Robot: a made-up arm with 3 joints. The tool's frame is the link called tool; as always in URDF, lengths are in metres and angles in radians.
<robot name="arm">
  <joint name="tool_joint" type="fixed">
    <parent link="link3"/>
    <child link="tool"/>
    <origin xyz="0.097 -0.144 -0.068" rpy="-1.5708 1.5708 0"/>
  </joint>
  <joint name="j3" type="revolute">
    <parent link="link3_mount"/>
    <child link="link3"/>
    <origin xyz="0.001 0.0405 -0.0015"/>
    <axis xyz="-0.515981 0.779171 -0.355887"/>
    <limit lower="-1.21" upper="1.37" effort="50" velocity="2.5"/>
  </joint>
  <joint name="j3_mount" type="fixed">
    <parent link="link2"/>
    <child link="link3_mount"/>
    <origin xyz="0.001 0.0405 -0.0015"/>
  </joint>
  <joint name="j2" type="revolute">
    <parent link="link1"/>
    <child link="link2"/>
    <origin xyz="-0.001 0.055 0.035"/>
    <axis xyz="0 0 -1"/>
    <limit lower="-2.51" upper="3.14" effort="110" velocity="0.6"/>
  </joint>
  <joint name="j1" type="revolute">
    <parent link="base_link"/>
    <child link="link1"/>
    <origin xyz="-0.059 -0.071 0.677"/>
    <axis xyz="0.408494 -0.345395 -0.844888"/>
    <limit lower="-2.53" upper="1.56" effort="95" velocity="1.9"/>
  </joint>
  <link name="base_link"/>
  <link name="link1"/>
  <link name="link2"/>
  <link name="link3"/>
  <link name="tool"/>
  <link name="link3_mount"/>
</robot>
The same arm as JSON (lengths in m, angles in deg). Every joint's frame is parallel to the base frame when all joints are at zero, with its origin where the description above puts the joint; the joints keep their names.
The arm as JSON. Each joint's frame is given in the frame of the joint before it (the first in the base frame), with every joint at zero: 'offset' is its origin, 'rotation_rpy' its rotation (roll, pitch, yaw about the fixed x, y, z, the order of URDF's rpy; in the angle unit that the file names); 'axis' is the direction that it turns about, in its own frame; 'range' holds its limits. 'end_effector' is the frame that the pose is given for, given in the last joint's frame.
{"length_unit": "m", "angle_unit": "deg", "chain": [{"id": "j1", "offset": [-0.059, -0.071, 0.677], "rotation_rpy": [0.0, 0.0, 0.0], "axis": [0.408494, -0.345395, -0.844888], "range": [-144.96, 89.38]}, {"id": "j2", "offset": [-0.001, 0.055, 0.035], "rotation_rpy": [0.0, 0.0, 0.0], "axis": "-z", "range": [-143.81, 179.91]}, {"id": "j3", "offset": [0.002, 0.081, -0.003], "rotation_rpy": [0.0, 0.0, 0.0], "axis": [-0.515981, 0.779171, -0.355887], "range": [-69.33, 78.5]}], "end_effector": {"offset": [0.097, -0.144, -0.068], "rotation_rpy": [-90.0, 90.0, 0.0]}}
